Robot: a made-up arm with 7 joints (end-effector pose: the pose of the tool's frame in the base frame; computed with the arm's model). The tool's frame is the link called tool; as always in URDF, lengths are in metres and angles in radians.
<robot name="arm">
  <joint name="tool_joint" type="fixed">
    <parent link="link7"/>
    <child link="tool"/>
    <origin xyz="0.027 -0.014 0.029" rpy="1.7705 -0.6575 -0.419"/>
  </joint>
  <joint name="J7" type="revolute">
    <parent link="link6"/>
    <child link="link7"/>
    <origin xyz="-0.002 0.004 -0.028" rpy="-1.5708 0 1.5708"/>
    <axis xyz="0 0 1"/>
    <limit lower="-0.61" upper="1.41"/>
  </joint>
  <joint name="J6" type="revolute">
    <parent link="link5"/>
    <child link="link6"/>
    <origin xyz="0.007 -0.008 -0.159" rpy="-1.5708 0 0"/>
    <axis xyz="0 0 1"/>
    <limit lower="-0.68" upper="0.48"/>
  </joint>
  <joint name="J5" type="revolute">
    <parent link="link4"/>
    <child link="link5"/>
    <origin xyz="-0.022 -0.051 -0.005" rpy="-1.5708 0 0"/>
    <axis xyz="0 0 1"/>
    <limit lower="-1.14" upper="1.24"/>
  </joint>
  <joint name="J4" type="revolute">
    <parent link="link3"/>
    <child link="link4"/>
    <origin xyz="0 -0.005 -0.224" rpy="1.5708 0 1.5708"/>
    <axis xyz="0 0 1"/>
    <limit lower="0" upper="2.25"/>
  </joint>
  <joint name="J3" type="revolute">
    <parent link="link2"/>
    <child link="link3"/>
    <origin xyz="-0.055 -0.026 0.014" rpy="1.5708 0 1.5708"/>
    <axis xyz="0 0 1"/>
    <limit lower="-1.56" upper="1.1"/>
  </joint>
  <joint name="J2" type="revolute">
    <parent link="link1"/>
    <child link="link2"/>
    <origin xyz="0 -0.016 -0.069" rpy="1.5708 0 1.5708"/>
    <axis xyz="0 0 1"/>
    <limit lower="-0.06" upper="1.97"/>
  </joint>
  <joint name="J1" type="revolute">
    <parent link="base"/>
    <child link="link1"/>
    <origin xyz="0.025 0.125 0.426" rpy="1.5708 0 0"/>
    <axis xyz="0 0 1"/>
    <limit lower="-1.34" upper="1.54"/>
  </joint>
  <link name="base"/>
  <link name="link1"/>
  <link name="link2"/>
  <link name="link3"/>
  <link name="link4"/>
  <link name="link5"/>
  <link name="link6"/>
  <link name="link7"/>
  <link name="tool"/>
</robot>
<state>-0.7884 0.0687 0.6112 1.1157 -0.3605 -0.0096 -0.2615</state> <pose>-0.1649 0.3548 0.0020 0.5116 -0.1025 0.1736 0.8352</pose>
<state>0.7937 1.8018 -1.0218 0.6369 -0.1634 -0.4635 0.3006</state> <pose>0.0554 0.7037 0.4745 0.7611 0.2692 0.0940 0.5826</pose>
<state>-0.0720 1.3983 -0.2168 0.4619 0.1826 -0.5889 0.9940</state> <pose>0.1110 0.6913 0.2774 0.7719 0.0272 0.4447 0.4535</pose>
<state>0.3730 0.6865 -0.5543 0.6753 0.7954 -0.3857 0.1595</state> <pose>0.3003 0.4472 0.0704 0.6856 -0.5492 0.1666 0.4478</pose>
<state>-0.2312 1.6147 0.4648 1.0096 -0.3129 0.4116 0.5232</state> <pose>0.1992 0.6478 0.4683 0.6620 0.1377 -0.0095 0.7367</pose>
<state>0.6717 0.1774 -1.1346 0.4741 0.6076 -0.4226 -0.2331</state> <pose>0.3837 0.2240 0.0373 0.7952 -0.4697 0.1954 0.3300</pose>
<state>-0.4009 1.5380 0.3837 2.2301 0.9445 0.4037 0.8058</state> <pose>0.2174 0.3388 0.3726 0.8494 -0.1468 0.5055 0.0382</pose>
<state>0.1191 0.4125 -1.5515 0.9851 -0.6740 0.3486 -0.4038</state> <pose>0.1120 0.2594 -0.0409 0.9764 0.1717 0.1307 0.0021</pose>
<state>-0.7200 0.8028 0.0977 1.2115 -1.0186 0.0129 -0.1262</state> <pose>0.0150 0.5319 0.0930 0.8638 0.3248 0.1587 0.3510</pose>
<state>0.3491 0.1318 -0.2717 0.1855 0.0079 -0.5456 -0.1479</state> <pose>0.2334 0.2728 -0.0732 0.7118 -0.4306 0.2259 0.5068</pose>
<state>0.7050 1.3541 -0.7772 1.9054 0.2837 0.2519 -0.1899</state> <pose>0.2860 0.4037 0.3687 0.9352 -0.1988 -0.0967 0.2766</pose>
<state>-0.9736 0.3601 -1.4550 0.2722 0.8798 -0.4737 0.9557</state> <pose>-0.4093 0.3281 0.1415 0.0781 -0.0860 0.9655 0.2329</pose>
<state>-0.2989 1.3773 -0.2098 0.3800 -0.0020 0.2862 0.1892</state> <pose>0.0285 0.6995 0.3021 0.4648 0.2647 0.1861 0.8242</pose>
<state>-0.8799 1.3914 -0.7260 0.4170 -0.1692 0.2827 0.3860</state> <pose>-0.0528 0.7004 0.3282 0.2869 0.6672 0.4823 0.4898</pose>
